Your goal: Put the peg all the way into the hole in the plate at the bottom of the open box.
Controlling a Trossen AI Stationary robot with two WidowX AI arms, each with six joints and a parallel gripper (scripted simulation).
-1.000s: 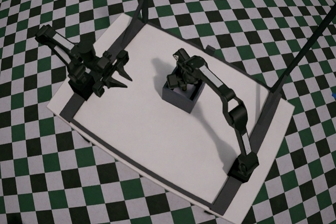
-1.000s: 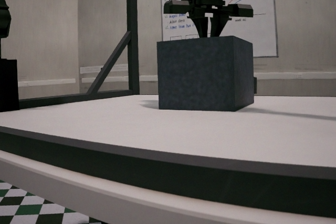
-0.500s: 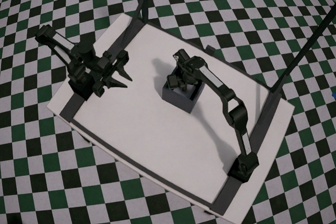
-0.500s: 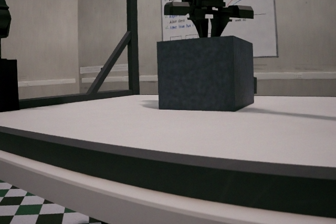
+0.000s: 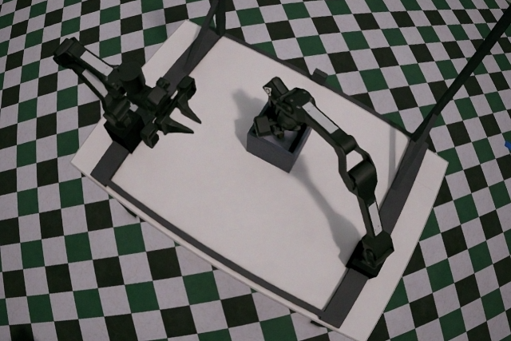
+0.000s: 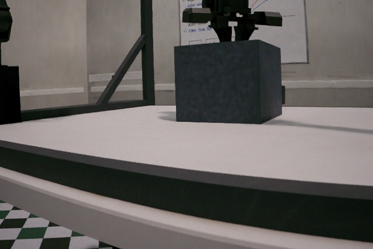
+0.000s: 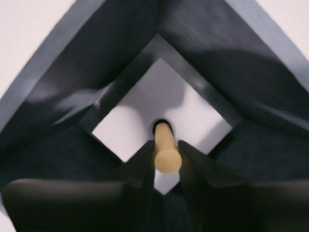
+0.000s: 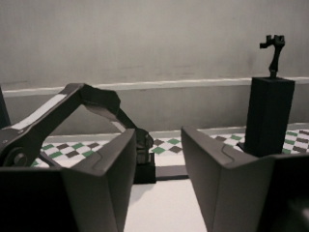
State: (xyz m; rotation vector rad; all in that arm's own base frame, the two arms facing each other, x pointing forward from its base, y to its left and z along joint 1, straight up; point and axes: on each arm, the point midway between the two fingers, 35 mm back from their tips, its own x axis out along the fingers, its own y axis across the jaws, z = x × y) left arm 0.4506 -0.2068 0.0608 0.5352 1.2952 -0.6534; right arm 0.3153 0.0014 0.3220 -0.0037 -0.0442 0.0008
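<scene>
Now: the tan peg 60 mm below my left hand. Round my left hand: dark border strip 440 mm ahead, 20 mm to the right, 130 mm below; pale plate 100 mm below.
</scene>
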